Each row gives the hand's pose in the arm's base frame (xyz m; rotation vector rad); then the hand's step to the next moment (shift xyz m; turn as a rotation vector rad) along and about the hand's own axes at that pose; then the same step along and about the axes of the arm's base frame.
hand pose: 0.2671 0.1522 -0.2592 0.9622 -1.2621 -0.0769
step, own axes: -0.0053 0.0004 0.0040 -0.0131 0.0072 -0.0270
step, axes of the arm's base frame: -0.0054 0.0008 -0.0039 0.0144 0.0268 -0.0049
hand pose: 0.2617 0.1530 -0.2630 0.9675 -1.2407 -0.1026
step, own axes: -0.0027 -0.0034 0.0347 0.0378 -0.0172 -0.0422
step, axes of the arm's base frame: -0.0283 -0.0201 -0.0043 0.0562 -0.0077 0.0169
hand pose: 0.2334 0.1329 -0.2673 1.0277 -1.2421 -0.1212
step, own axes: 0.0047 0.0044 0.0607 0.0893 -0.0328 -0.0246
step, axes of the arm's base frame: -0.0498 -0.0351 0.0040 0.0680 -0.0569 0.0423
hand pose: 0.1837 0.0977 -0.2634 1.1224 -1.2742 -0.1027
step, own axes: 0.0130 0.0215 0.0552 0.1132 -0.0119 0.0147
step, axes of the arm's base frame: -0.0495 -0.0305 0.0173 0.0353 -0.0849 0.0687
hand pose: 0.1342 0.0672 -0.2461 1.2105 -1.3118 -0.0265
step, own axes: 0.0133 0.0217 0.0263 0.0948 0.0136 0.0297
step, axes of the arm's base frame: -0.0274 -0.0157 0.0185 0.0030 -0.0719 0.0698
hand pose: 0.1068 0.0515 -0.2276 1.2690 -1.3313 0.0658
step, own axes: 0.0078 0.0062 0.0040 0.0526 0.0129 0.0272
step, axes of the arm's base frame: -0.0042 -0.0050 0.0085 -0.0090 -0.0453 0.0393
